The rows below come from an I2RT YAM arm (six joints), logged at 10 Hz.
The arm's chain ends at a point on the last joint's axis. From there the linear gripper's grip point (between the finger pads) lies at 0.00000 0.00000 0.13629 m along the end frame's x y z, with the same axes.
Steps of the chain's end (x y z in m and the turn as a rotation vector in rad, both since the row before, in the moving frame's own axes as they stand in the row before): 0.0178, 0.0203, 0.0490, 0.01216, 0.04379, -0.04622; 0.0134, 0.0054, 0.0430, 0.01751, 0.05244, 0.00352; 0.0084, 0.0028, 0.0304, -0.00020, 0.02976, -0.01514; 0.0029, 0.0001, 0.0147, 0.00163, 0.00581, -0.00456; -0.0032, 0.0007, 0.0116, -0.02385, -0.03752, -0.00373
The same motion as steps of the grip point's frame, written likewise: 0.0237, 0.0185, 0.0489, 0.01216, 0.04379, -0.04622; 0.0205, 0.0030, 0.0428, 0.01751, 0.05244, 0.00352; 0.0125, 0.0028, 0.0303, -0.00020, 0.02976, -0.01514; 0.0037, -0.0001, 0.0147, 0.00163, 0.00581, -0.00456; -0.0083, 0.0040, 0.0115, -0.02385, -0.03752, -0.00373
